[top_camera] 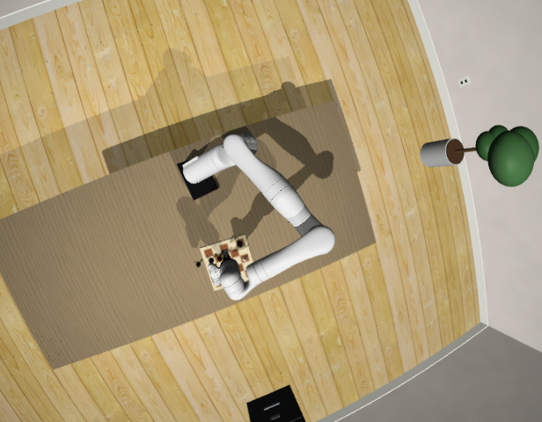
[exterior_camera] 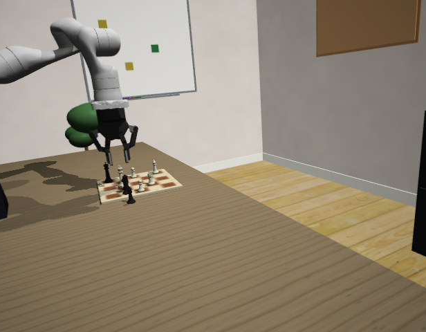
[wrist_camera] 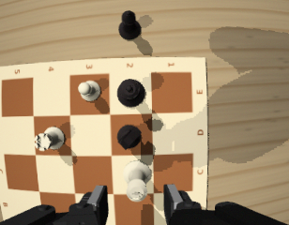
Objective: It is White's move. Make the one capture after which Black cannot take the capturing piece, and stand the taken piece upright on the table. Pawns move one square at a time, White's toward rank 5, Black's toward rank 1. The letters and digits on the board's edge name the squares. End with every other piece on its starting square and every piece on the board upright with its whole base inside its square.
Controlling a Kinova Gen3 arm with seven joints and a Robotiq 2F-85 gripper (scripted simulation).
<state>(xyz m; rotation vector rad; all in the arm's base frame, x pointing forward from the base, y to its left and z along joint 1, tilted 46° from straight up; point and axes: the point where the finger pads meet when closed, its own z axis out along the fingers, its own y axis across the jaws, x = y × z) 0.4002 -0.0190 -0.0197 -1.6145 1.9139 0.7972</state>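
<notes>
My gripper is now 5 cm above the tall white piece. Also, from my hand: black pawn 2 cm behind, 14 cm to the right, 7 cm below; then tall black piece 2 cm behind, 8 cm to the left, 5 cm below; then chessboard 4 cm ahead, 1 cm to the right, 9 cm below.
</notes>
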